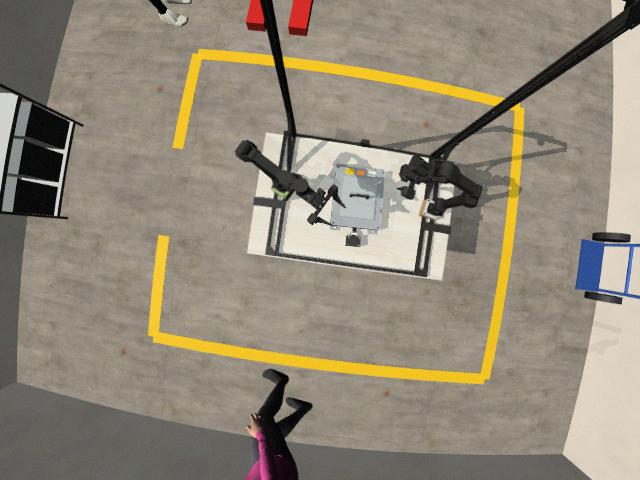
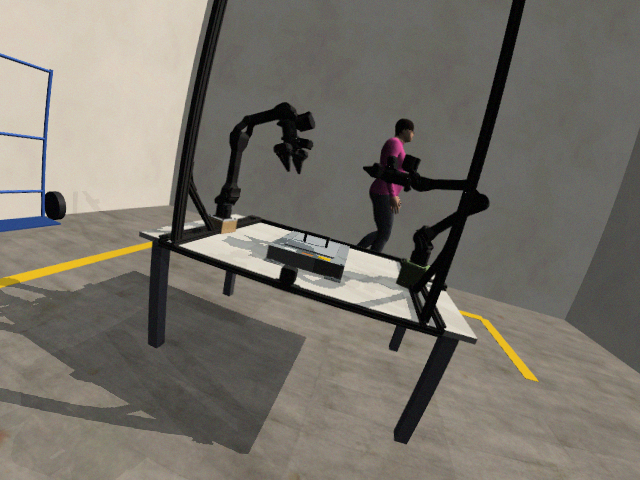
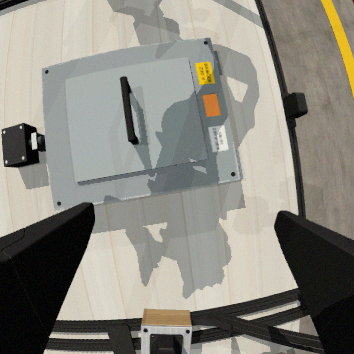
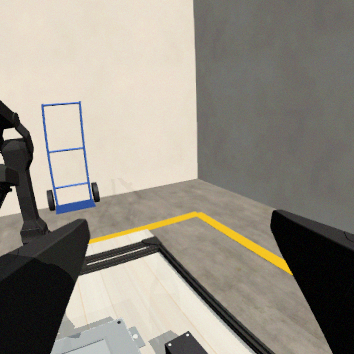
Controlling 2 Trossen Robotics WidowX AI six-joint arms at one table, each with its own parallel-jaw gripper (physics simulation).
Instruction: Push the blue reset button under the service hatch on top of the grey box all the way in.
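The grey box (image 1: 381, 206) (image 2: 305, 260) (image 3: 54, 110) (image 4: 120, 332) sits on the table. Its service hatch (image 3: 95, 110) is closed and lies flat, with an upright black handle (image 1: 359, 195) (image 2: 326, 242) (image 3: 128, 110) on top. The blue reset button does not show; the hatch covers the area under it. My left gripper (image 2: 293, 171) (image 3: 187, 216) is open and empty, pointing down high above the table, beside the box on the left arm's side. My right gripper (image 1: 337, 215) (image 4: 180, 224) is open and empty, held roughly level high above the table; from overhead it overlaps the box's left edge.
A black block (image 1: 353, 240) (image 3: 19, 145) (image 4: 186, 345) stands beside the box, joined by a short fitting. Yellow, orange and white labels line the box's opposite edge. Black frame rails edge the table, and posts rise from it. A person in pink (image 2: 392, 155) stands beyond the table.
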